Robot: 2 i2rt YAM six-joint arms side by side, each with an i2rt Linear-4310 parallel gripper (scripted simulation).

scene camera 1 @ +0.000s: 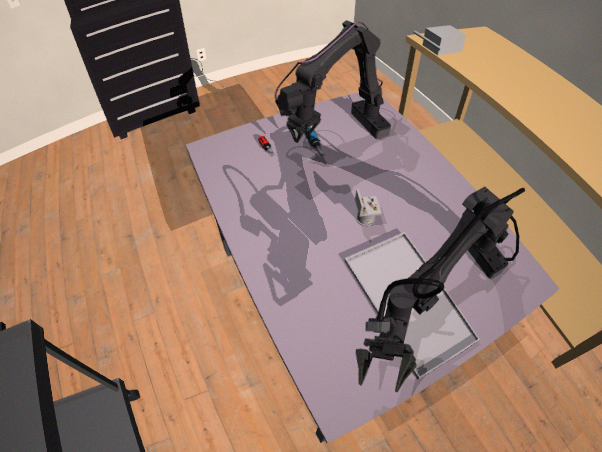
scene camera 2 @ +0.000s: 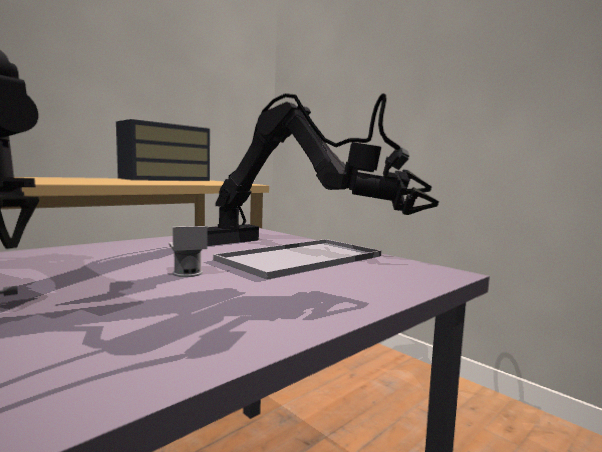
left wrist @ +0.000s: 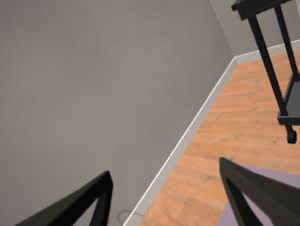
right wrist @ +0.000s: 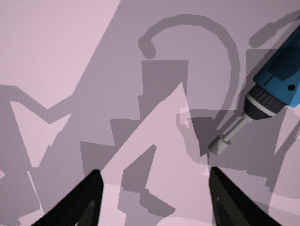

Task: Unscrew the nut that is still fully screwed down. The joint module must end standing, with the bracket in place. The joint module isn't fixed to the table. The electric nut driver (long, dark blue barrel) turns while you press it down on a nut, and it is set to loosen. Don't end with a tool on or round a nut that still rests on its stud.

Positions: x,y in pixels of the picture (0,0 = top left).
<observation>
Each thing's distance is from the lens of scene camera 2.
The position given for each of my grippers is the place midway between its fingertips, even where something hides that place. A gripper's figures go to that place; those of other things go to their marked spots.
my left gripper (scene camera 2: 434,196): 1.05 m
shallow tray (scene camera 2: 268,262): 1.00 m
joint module (scene camera 2: 187,263): 0.89 m
The marked spots on the joint module and the shallow tray are 0.22 m apart.
</observation>
